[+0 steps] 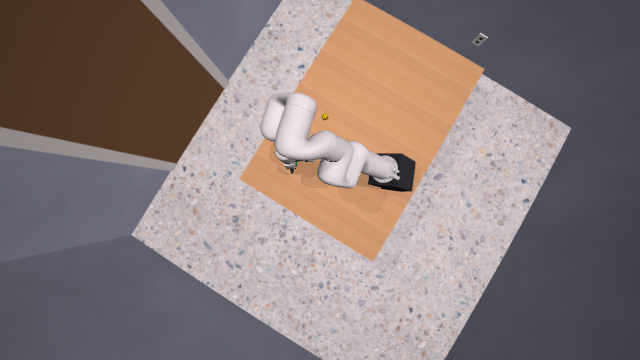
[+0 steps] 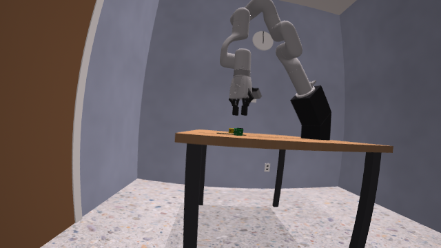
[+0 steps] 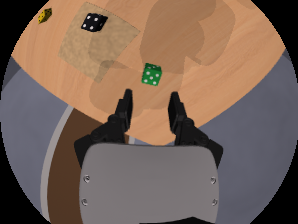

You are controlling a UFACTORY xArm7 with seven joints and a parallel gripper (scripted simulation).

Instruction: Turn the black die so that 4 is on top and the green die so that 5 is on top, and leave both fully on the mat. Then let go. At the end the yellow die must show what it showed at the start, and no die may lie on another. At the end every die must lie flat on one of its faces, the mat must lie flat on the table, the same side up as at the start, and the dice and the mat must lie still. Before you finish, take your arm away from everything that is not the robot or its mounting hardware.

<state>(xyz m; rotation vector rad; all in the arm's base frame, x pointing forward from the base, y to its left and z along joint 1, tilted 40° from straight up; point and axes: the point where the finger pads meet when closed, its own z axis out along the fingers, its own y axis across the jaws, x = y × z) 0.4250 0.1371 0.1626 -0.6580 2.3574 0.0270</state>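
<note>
My gripper is now 9 cm above the green die. The rest, counted from my hand: yellow die (1 cm behind, 32 cm to the right, 9 cm below); then black die (3 cm behind, 14 cm to the right, 9 cm below); then tan mat (2 cm ahead, 14 cm to the right, 10 cm below).
</note>
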